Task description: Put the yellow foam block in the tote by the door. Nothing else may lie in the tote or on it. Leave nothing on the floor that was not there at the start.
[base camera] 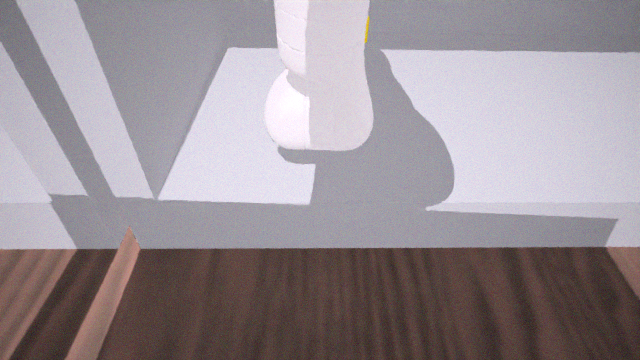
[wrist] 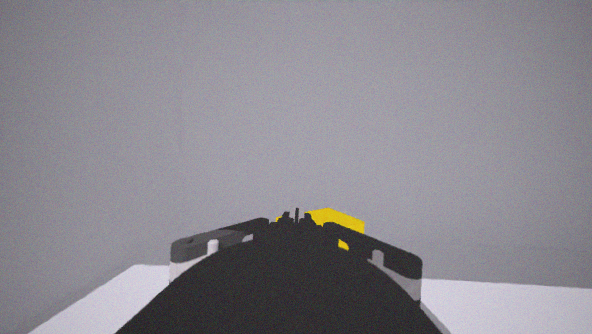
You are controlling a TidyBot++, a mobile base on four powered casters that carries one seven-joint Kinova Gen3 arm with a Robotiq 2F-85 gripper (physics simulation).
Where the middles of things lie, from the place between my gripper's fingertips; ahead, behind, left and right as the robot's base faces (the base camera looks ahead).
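Scene:
The yellow foam block (wrist: 320, 216) is 3 cm below my hand, and it is also 3 cm ahead of my hand and 3 cm to the right of it.

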